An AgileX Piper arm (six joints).
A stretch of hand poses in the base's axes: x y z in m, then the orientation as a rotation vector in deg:
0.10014 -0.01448 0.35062 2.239 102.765 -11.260
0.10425 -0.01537 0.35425 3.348 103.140 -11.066
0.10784 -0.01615 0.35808 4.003 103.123 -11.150
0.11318 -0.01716 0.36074 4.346 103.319 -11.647
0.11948 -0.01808 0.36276 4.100 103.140 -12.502
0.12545 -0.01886 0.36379 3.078 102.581 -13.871
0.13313 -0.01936 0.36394 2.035 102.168 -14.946
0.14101 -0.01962 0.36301 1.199 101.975 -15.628
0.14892 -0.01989 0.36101 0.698 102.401 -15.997
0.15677 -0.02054 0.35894 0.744 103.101 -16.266
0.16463 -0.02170 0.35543 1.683 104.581 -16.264
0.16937 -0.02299 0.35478 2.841 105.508 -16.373
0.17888 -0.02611 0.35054 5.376 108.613 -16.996
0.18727 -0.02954 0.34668 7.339 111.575 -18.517
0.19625 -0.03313 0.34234 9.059 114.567 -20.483
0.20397 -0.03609 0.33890 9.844 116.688 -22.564
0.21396 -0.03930 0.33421 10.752 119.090 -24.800
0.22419 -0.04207 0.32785 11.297 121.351 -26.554
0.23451 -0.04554 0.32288 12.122 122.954 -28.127
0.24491 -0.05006 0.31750 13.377 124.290 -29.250
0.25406 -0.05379 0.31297 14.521 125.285 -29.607
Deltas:
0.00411 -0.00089 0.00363 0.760 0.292 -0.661
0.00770 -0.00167 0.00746 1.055 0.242 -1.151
0.01304 -0.00268 0.01012 0.919 0.450 -1.660
0.01934 -0.00360 0.01214 0.194 0.344 -1.952
0.02531 -0.00438 0.01317 -1.331 -0.051 -1.986
0.03299 -0.00488 0.01332 -2.657 -0.311 -1.852
0.04087 -0.00514 0.01239 -3.588 -0.390 -1.650
0.04878 -0.00541 0.01039 -4.067 0.099 -1.525
0.05663 -0.00606 0.00832 -4.157 0.813 -1.724
0.06449 -0.00722 0.00481 -3.511 2.217 -2.402
0.06923 -0.00851 0.00416 -2.878 3.073 -3.268
0.07874 -0.01163 -0.00008 -1.665 6.068 -5.382
0.08713 -0.01506 -0.00394 -1.376 9.056 -7.561
0.09611 -0.01865 -0.00828 -1.503 12.151 -9.782
0.10383 -0.02161 -0.01172 -2.259 14.447 -11.413
0.11382 -0.02482 -0.01641 -3.015 17.053 -13.186
0.12405 -0.02759 -0.02277 -3.648 19.489 -14.455
0.13437 -0.03106 -0.02774 -4.077 21.256 -15.796
0.14477 -0.03558 -0.03312 -4.025 22.704 -17.169
0.15392 -0.03931 -0.03765 -3.580 23.723 -18.074

